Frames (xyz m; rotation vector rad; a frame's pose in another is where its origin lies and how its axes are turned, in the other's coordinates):
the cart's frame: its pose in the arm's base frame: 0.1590 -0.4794 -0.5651 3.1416 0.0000 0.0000
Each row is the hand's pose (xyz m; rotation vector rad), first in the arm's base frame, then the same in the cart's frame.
Working: the arm's base frame: its pose in the cart's frame: -0.1590 -0.4794 -0.5651 3.1416 0.0000 0.0000

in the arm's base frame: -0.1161 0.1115 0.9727 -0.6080 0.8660 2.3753
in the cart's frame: -0.2751 -0.5909 -1.5378 0.7373 -2.4276 0.8851
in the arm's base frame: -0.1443 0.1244 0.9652 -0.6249 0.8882 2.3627
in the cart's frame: -0.3033 -0.6038 -1.5303 0.7349 -2.4068 0.9048
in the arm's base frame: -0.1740 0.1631 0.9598 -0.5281 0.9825 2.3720
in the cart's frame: -0.3330 -0.6425 -1.5249 0.7212 -2.4514 1.0154
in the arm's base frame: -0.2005 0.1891 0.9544 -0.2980 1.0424 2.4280
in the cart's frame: -0.3595 -0.6685 -1.5195 0.7027 -2.6076 1.1195
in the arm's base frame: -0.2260 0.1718 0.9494 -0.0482 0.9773 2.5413
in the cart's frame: -0.3850 -0.6512 -1.5145 0.6454 -2.8367 1.0909
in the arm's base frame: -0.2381 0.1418 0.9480 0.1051 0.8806 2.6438
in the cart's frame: -0.3971 -0.6212 -1.5131 -0.5390 2.8649 -0.9543
